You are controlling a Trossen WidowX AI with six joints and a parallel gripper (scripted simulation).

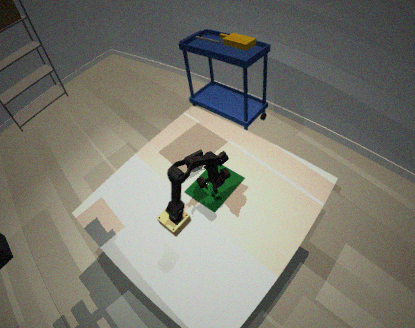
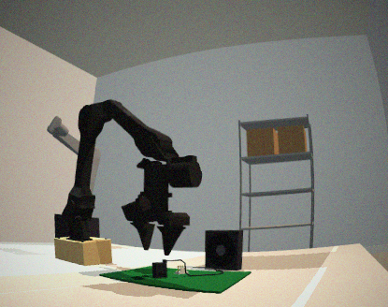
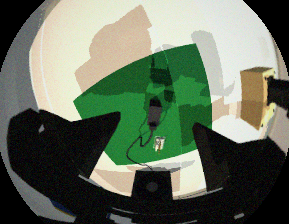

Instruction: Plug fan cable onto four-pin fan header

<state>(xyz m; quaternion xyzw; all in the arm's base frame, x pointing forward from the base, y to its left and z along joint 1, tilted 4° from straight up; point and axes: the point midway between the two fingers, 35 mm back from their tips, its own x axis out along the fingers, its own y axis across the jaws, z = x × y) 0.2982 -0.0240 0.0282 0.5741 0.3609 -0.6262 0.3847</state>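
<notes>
Right now my gripper tip is 8 cm above the green board, 4 cm to the right of it and 4 cm short of it. From my gripper tip the other things lie so: black fan (22 cm to the left, 7 cm ahead, 1 cm below).
</notes>
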